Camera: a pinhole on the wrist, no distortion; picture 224 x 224 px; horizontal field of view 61.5 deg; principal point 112.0 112.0 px. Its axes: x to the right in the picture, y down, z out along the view. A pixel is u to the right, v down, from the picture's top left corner.
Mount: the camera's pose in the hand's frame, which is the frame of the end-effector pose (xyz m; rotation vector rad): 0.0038 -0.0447 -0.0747 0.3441 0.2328 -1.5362
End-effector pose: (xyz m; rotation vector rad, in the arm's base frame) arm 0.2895 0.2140 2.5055 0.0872 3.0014 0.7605
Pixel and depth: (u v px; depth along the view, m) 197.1 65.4 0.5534
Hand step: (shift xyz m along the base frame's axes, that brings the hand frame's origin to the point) 0.1610 -0.2685 -0.5221
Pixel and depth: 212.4 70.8 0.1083
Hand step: 0.0196 -0.1208 -0.0681
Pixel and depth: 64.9 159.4 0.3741
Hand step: -0.0563 0.0726 -0.3216
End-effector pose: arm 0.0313 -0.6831 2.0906 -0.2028 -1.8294 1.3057
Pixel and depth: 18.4 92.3 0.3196
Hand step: -0.1595 -0.2296 -0.0442
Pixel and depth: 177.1 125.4 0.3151
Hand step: -0.0485 -0.2358 0.2059
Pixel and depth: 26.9 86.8 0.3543
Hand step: -0.1682 -0.2659 -0.0463
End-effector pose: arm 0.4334 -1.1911 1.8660 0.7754 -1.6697 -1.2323
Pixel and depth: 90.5 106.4 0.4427
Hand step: -0.3112 0.1252 -0.1985
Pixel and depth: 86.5 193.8 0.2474
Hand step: -0.2004 -0.0442 -0.0887
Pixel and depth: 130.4 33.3 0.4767
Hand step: -0.2233 0.2474 -0.3486
